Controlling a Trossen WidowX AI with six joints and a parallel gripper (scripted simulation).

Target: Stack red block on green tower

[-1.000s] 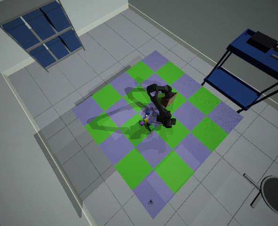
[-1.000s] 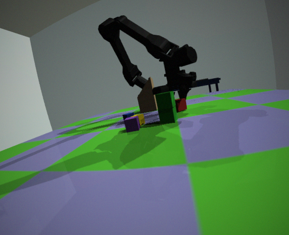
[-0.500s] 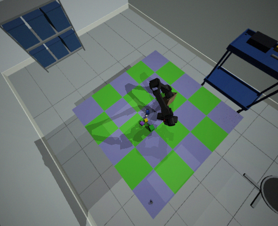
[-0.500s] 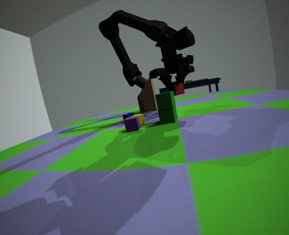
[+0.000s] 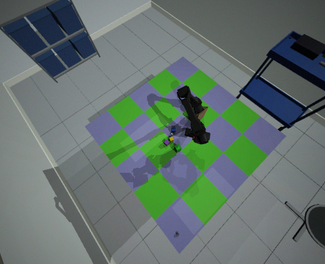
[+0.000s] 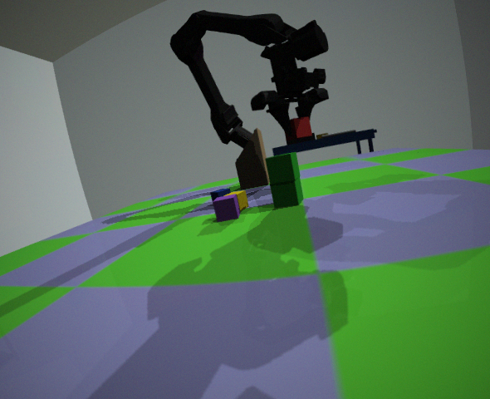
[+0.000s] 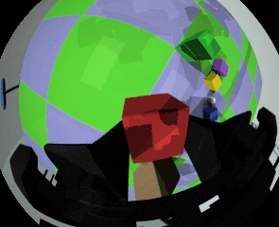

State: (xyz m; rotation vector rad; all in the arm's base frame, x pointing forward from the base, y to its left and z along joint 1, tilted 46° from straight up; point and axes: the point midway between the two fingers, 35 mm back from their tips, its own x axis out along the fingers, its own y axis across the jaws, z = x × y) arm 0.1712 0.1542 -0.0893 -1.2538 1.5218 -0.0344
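Right now the purple block is 200 mm ahead of my gripper tip, 120 mm to the right of it and 100 mm below it.
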